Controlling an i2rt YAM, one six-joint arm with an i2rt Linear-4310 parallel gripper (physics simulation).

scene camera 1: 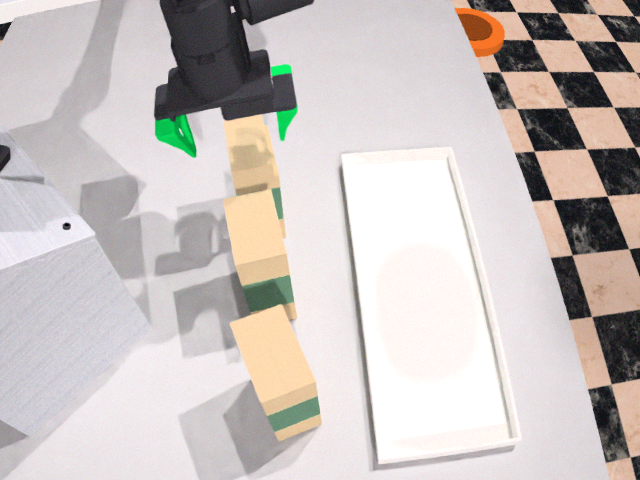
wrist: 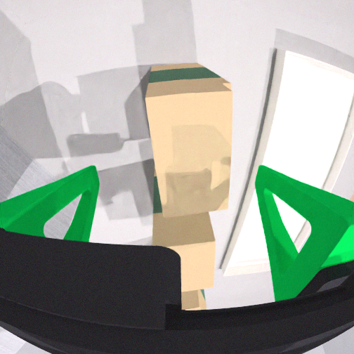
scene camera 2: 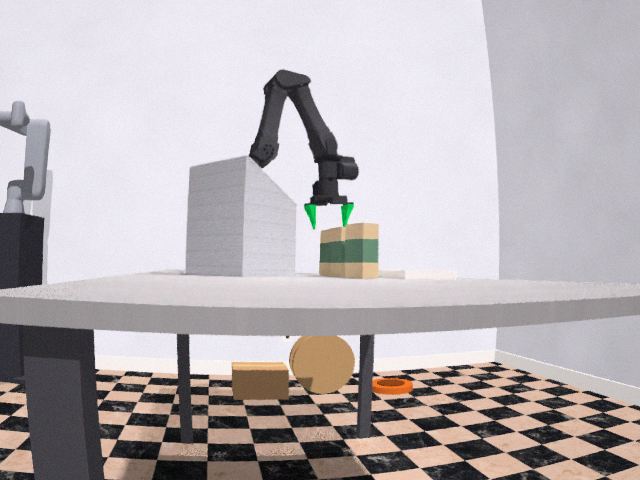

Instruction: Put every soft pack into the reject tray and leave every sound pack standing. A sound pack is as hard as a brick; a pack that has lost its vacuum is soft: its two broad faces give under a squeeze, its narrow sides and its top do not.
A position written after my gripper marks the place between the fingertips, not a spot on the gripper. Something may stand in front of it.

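Scene camera 1 shows my gripper (scene camera 1: 238, 144) and a white reject tray (scene camera 1: 439, 385). In the wrist view: my gripper (wrist: 176, 174), together with the tray (wrist: 300, 137). Scene camera 2 shows my gripper (scene camera 2: 329, 229).
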